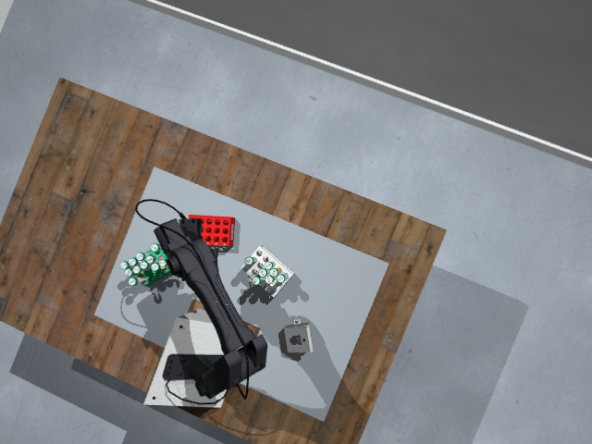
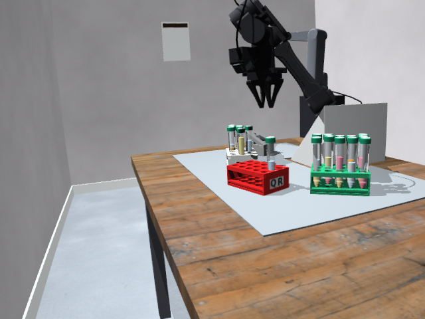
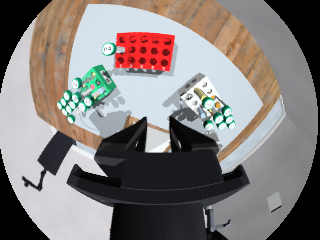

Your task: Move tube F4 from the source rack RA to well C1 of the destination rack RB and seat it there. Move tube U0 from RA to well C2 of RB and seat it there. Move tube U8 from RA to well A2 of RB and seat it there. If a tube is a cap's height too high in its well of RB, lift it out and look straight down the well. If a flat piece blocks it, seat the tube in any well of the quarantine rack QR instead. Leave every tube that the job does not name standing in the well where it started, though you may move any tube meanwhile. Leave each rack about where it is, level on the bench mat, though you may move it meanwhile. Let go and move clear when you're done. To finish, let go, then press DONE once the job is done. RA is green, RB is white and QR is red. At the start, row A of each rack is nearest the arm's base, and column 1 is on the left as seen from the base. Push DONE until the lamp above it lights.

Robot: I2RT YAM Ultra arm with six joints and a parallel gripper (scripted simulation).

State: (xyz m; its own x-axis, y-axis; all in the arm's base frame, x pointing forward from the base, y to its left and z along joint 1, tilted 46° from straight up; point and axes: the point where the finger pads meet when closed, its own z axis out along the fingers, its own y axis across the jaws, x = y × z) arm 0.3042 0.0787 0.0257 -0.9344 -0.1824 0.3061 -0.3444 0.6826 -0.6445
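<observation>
The tube with yellow filling is 13 cm below my hand, 9 cm to the right of it and 3 cm ahead of it. The rest, counted from my hand: red rack QR (17 cm below, 7 cm ahead, 6 cm to the left); then tube (13 cm below, 11 cm to the left, 6 cm ahead); then white rack RB (17 cm below, 13 cm to the right, 1 cm ahead).
</observation>
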